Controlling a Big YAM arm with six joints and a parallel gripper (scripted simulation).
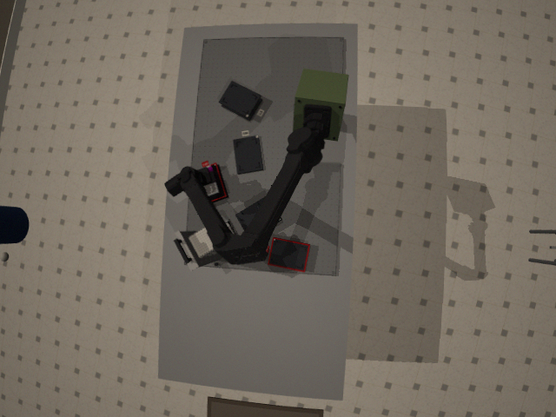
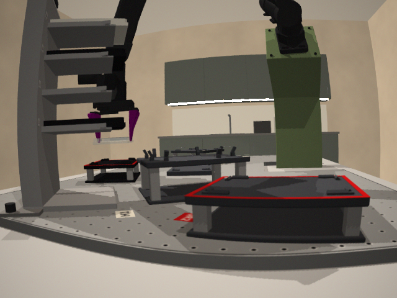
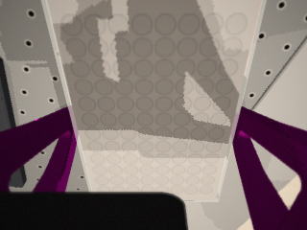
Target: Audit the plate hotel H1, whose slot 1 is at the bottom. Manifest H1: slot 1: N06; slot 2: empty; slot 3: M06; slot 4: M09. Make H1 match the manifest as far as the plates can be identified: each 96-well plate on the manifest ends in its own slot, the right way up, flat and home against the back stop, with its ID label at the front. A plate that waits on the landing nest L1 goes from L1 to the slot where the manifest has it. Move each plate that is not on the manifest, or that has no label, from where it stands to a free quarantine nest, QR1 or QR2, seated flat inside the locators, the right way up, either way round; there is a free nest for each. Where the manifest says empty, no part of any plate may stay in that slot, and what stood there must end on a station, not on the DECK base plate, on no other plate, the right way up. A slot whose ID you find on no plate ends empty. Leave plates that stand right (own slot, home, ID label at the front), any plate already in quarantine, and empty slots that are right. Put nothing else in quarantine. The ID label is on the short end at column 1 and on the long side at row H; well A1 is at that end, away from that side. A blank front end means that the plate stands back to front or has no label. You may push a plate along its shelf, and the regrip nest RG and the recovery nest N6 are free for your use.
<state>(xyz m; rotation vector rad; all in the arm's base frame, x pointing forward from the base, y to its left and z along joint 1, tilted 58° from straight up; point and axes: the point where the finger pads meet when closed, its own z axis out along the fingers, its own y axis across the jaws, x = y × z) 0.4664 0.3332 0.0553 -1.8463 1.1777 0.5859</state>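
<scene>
Now: hand 6 cm above the quarantine nest QR1. From my hand the other things lie so: clear 96-well plate: right at my hand; regrip nest RG: 25 cm behind, 12 cm to the left, 4 cm below; nest N6: 16 cm to the right, 15 cm behind, 9 cm below.
</scene>
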